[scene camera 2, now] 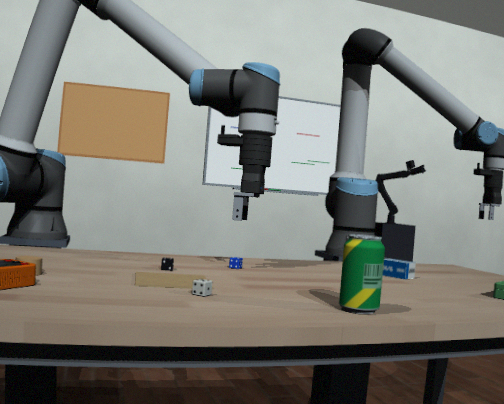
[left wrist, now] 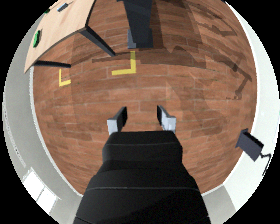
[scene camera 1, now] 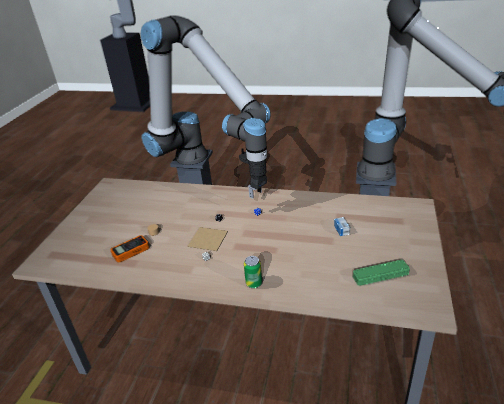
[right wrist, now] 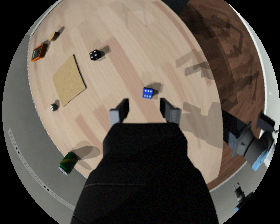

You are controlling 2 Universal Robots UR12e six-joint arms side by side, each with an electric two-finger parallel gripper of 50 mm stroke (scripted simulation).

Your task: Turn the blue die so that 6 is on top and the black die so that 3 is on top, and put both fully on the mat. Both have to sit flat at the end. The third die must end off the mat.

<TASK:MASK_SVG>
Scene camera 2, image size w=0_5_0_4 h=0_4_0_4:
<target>right gripper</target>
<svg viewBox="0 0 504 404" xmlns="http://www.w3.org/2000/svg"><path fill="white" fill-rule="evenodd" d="M269 146L240 145L239 165L243 166L241 190L240 192L234 192L232 220L247 220L249 197L258 198L260 194L264 194L265 170L271 164L272 148Z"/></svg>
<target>tan mat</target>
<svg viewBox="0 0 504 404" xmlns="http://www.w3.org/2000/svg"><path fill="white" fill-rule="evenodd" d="M135 286L192 289L193 280L207 278L204 275L136 272Z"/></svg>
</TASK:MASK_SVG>
